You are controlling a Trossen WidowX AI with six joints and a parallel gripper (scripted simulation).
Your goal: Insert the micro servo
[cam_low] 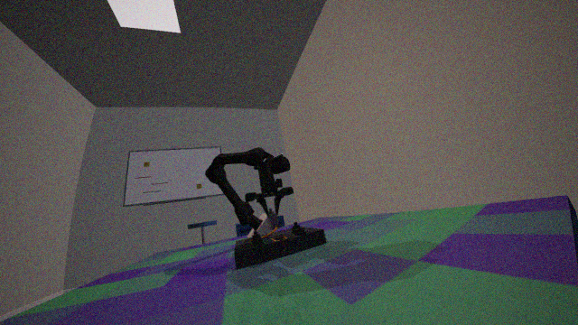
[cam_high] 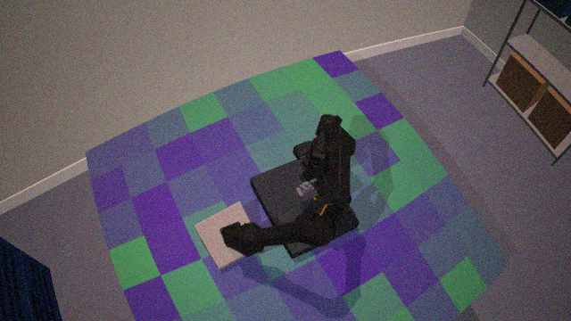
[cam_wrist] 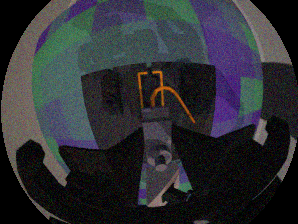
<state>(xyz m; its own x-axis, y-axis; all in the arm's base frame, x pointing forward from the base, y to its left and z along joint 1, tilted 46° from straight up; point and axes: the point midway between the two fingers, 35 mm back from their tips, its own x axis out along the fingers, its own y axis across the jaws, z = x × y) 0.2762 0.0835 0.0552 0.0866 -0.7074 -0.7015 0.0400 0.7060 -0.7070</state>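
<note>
Now: gripper tip 10 cm above the robot deck and 7 cm past it.
</note>
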